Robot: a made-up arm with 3 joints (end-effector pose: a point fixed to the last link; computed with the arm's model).
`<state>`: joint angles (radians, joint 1 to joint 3).
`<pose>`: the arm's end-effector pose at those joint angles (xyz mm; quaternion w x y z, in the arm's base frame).
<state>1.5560 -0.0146 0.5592</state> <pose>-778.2 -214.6 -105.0 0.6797 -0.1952 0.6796 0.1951</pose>
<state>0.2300 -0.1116 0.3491</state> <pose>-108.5 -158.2 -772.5 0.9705 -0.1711 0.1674 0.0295</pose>
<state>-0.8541 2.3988 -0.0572</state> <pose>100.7 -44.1 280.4 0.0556 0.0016 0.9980 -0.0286</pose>
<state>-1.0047 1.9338 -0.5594</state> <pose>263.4 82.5 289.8 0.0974 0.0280 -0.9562 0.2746</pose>
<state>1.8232 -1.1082 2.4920</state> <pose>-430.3 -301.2 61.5 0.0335 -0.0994 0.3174 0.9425</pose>
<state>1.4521 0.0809 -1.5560</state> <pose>-454.6 180.6 -167.3 0.5514 0.5433 0.4510 -0.4444</pose>
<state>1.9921 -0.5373 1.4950</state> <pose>-543.6 -376.2 289.0 0.2210 -0.2049 0.6993 0.6482</pose>
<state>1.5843 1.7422 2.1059</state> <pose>-208.8 -361.3 -48.9 0.4935 -0.8662 -0.0390 -0.0685</pose>
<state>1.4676 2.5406 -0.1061</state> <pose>134.2 -30.6 -148.9 0.8583 0.0456 -0.5104 0.0271</pose>
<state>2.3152 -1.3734 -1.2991</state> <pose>-232.3 180.5 489.6 0.2151 0.1634 -0.7668 0.5823</pose>
